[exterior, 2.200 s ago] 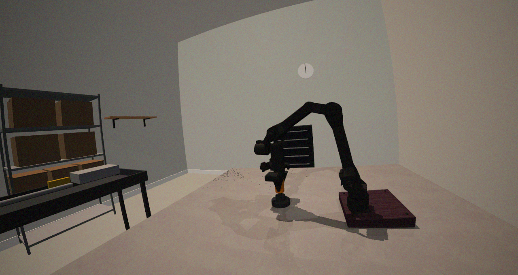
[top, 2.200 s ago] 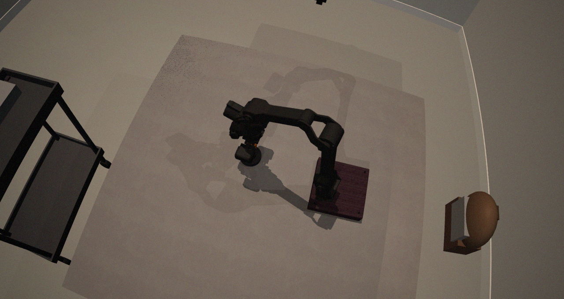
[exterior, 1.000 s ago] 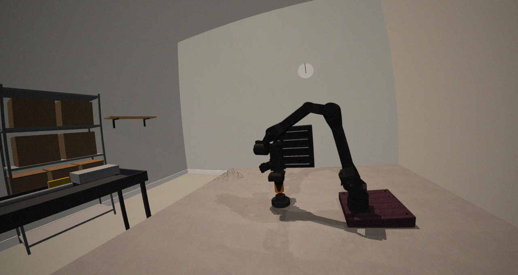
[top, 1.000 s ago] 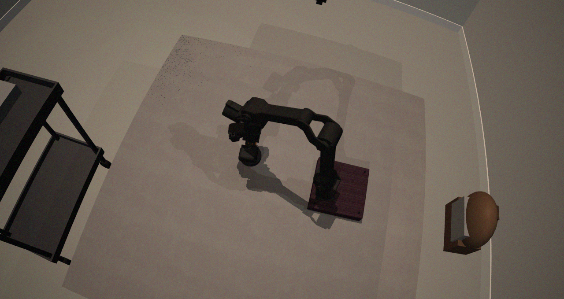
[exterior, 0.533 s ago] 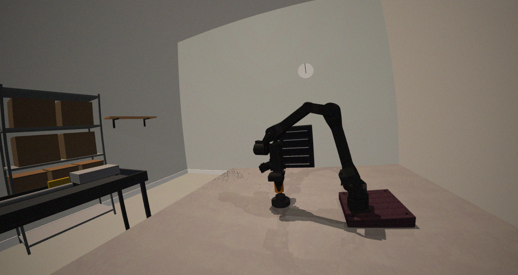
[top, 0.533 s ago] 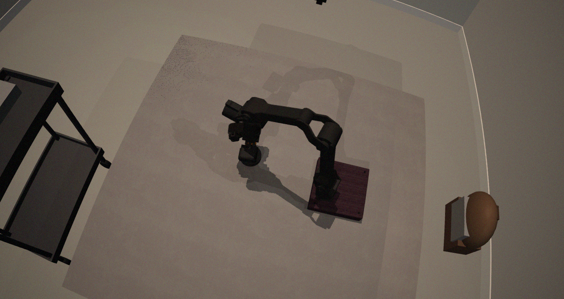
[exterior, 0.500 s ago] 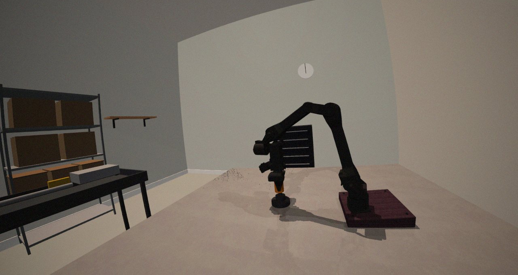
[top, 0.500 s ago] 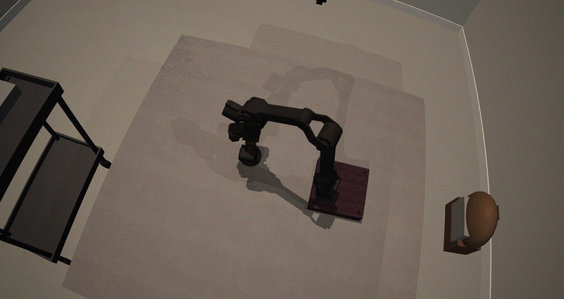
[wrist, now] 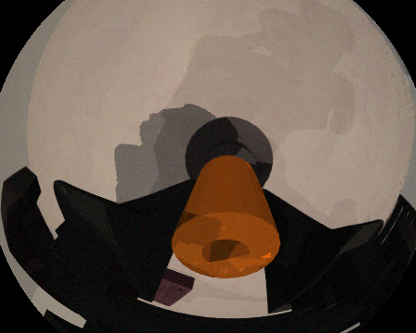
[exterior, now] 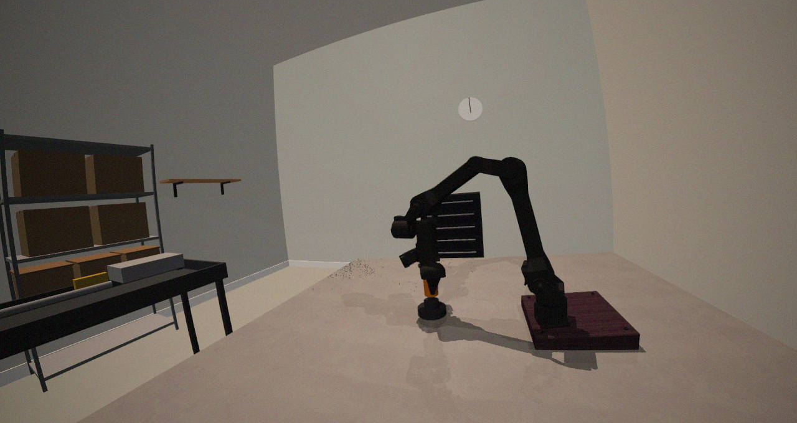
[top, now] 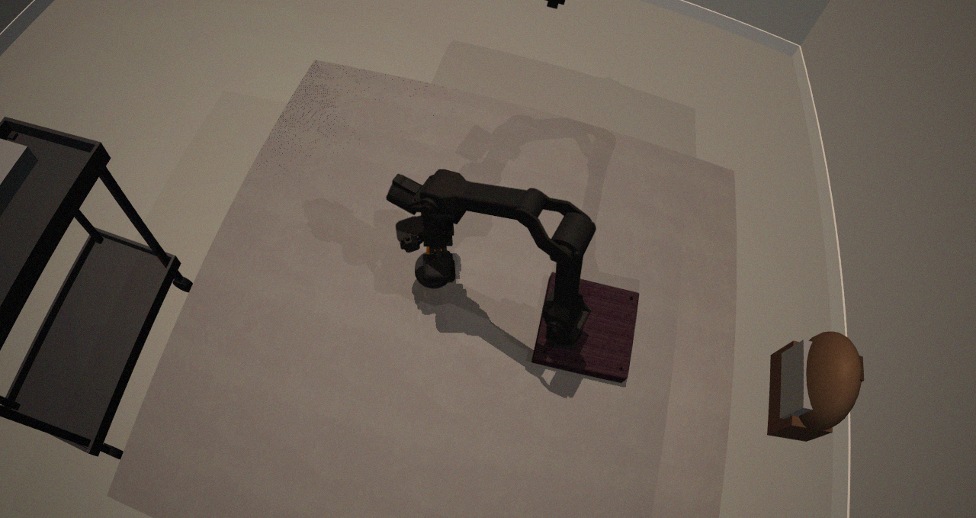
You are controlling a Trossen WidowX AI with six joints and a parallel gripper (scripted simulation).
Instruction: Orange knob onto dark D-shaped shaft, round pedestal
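My gripper tip is 2 cm below the orange knob. Round my gripper tip: dark pedestal: 4 cm below.
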